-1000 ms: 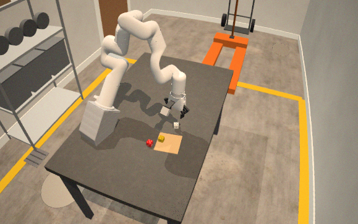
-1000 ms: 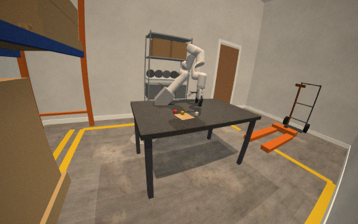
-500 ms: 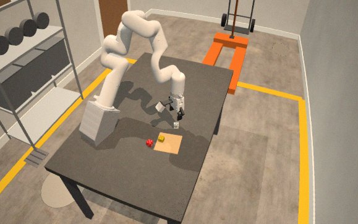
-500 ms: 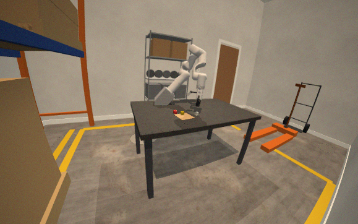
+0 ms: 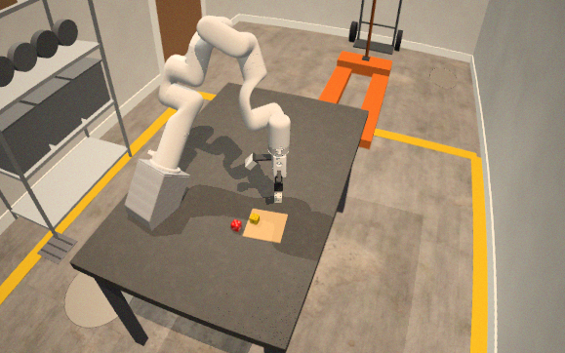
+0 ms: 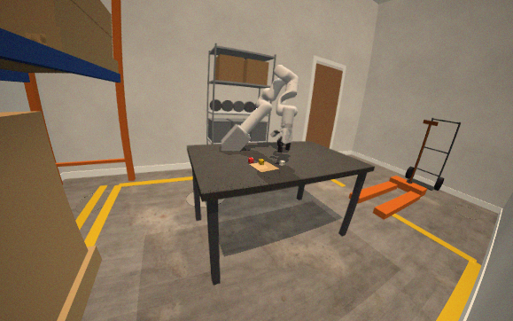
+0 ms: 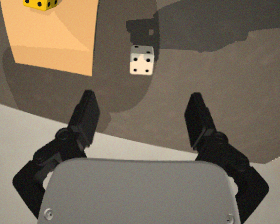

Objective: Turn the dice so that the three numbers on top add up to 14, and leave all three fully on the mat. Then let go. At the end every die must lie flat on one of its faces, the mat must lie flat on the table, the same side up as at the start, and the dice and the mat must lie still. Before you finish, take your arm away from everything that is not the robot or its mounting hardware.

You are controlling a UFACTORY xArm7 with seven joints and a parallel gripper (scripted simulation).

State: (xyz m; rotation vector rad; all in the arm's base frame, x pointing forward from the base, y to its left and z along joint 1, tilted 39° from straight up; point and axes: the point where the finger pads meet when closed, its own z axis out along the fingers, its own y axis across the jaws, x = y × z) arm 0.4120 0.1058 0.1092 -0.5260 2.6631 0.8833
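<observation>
The white die lies 9 cm below my hand. Round my hand: mat: 1 cm ahead, 14 cm to the right, 11 cm below; red die: 8 cm behind, 20 cm to the right, 9 cm below; yellow die: 3 cm behind, 14 cm to the right, 9 cm below.
</observation>
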